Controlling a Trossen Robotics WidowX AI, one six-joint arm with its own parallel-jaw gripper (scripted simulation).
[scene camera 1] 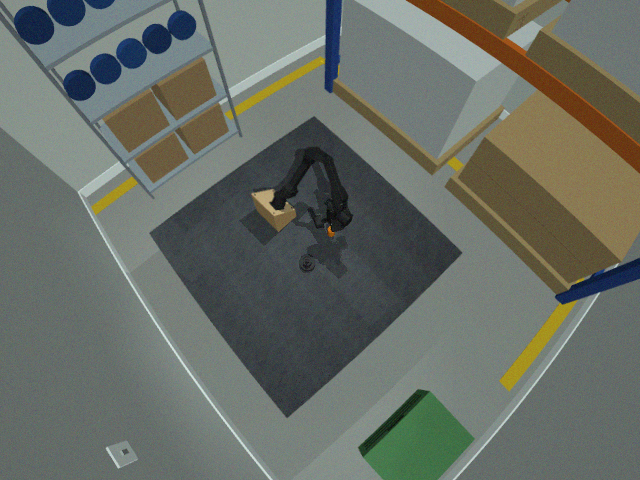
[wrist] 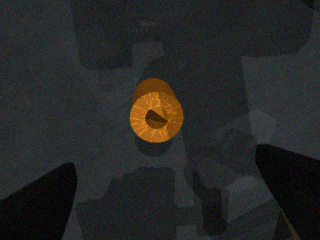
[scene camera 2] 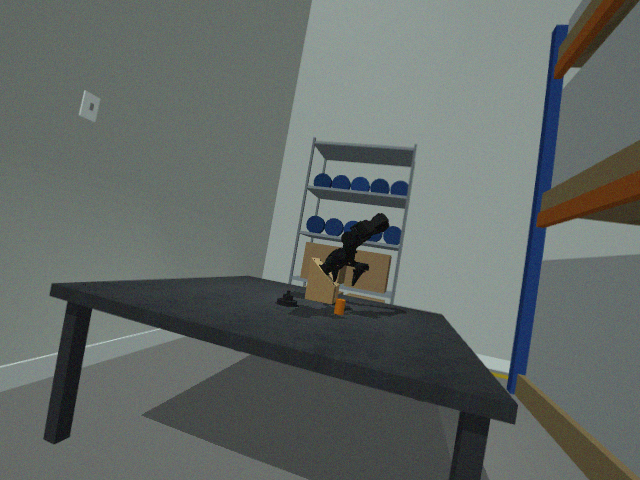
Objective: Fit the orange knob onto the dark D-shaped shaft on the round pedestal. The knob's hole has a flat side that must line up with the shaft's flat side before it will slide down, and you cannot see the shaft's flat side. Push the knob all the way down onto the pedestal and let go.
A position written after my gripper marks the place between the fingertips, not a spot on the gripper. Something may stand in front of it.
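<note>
You'd find my gripper (scene camera 2: 343, 283) open with nothing in it, and the wrist view (wrist: 167, 162) has the gripper too. There's also an orange knob (wrist: 156, 115) that I can see.
</note>
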